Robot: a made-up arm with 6 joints. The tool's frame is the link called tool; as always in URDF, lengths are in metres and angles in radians. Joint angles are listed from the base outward. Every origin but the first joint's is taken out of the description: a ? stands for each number. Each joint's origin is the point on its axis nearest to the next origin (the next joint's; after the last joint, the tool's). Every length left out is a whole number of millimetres.
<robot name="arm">
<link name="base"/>
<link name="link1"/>
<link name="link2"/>
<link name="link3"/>
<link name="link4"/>
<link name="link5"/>
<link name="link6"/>
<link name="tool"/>
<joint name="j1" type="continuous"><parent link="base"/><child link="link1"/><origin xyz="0.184 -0.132 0.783" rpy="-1.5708 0 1.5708"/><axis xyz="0 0 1"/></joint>
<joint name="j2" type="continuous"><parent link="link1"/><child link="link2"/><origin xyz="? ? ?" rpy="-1.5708 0 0"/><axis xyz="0 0 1"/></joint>
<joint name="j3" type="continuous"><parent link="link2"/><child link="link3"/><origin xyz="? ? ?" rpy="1.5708 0 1.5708"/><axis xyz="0 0 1"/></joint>
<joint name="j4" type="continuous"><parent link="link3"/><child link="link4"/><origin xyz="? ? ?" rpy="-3.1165 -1.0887 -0.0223"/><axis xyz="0 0 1"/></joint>
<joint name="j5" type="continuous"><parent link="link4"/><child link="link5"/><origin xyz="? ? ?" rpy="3.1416 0.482 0"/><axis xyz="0 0 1"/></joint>
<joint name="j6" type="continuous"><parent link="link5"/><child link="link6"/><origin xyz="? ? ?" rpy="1.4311 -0.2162 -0.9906"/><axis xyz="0 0 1"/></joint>
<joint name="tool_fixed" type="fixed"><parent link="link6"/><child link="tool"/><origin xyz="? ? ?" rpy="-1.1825 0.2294 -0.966"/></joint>
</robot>
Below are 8 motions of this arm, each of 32 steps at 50 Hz.
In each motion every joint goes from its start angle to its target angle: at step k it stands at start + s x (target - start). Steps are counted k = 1, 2, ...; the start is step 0. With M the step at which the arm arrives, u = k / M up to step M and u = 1 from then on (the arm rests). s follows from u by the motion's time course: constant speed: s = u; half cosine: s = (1 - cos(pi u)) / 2; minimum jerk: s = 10 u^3 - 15 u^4 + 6 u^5.
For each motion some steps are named. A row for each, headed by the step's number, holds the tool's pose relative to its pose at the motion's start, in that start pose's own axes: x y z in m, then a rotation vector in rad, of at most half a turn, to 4 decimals.
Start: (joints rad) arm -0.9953 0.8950 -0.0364 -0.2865 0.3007 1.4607
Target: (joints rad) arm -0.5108 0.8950 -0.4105 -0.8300 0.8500 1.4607
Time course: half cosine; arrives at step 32
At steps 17, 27, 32:
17: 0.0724 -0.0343 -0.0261 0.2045 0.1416 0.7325
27: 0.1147 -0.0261 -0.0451 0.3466 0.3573 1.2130
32: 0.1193 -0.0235 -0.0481 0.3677 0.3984 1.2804

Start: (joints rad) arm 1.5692 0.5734 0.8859 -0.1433 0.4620 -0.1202
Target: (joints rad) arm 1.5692 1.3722 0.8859 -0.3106 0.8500 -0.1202
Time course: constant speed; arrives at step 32
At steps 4, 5, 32:
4: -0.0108 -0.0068 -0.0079 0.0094 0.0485 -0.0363
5: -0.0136 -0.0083 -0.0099 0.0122 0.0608 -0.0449
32: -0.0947 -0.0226 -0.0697 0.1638 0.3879 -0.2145

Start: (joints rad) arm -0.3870 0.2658 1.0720 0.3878 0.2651 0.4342
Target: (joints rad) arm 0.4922 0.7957 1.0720 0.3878 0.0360 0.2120
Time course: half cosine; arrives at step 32
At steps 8, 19, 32:
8: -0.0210 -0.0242 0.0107 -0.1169 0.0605 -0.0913
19: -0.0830 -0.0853 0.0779 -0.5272 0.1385 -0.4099
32: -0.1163 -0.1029 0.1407 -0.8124 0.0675 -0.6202

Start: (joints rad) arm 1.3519 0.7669 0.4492 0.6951 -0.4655 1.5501
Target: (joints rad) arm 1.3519 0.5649 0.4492 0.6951 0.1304 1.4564
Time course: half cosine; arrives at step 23
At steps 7, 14, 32:
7: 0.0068 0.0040 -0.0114 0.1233 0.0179 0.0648
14: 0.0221 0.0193 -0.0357 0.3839 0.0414 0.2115
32: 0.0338 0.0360 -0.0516 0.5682 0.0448 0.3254

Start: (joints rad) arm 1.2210 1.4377 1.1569 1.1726 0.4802 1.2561
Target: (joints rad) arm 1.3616 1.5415 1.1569 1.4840 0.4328 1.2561
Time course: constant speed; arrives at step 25
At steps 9, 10, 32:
9: -0.0091 -0.0009 0.0079 -0.1499 -0.0537 -0.0869
10: -0.0102 -0.0008 0.0087 -0.1664 -0.0600 -0.0967
32: -0.0262 0.0050 0.0173 -0.4085 -0.1610 -0.2503

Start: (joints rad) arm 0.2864 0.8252 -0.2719 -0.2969 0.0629 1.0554
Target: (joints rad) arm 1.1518 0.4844 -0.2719 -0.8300 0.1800 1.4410
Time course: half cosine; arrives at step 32
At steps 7, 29, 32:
7: 0.0207 -0.0046 -0.0050 0.0003 -0.0694 0.1540
29: 0.1538 0.0603 -0.0149 0.1213 -0.4158 1.3943
32: 0.1554 0.0637 -0.0150 0.1276 -0.4190 1.4261

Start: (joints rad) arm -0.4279 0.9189 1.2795 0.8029 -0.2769 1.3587
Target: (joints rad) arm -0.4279 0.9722 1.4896 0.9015 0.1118 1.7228
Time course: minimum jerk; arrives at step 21
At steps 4, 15, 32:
4: 0.0011 -0.0007 0.0012 0.0004 -0.0068 0.0204
15: 0.0196 -0.0068 0.0166 0.0614 -0.1180 0.3222
32: 0.0228 -0.0070 0.0188 0.0829 -0.1391 0.3708

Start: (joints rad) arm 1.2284 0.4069 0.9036 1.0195 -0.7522 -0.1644
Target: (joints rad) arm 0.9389 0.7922 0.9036 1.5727 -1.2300 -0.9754
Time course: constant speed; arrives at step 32
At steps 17, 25, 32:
17: -0.0522 0.0158 -0.0502 0.6540 -0.0266 -0.4319
25: -0.0623 0.0354 -0.0702 0.9914 -0.0672 -0.5087
32: -0.0631 0.0545 -0.0824 1.2808 -0.1229 -0.4980

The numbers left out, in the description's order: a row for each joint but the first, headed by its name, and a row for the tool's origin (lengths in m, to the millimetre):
j2: 0.064 0.061 0
j3: 0.003 0.056 0
j4: 0.122 0.029 0
j5: 0.004 0.019 0
j6: -0.09 -0.048 0
tool: -0.007 -0.021 0

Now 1 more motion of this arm.
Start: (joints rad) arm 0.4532 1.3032 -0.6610 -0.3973 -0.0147 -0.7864
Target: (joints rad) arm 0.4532 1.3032 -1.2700 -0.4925 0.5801 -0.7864
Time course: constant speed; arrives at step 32
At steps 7, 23, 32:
7: -0.0125 -0.0035 0.0306 -0.1536 -0.0882 -0.0697
23: -0.0555 0.0015 0.0903 -0.4926 -0.2496 -0.2855
32: -0.0848 0.0121 0.1153 -0.6712 -0.3121 -0.4386

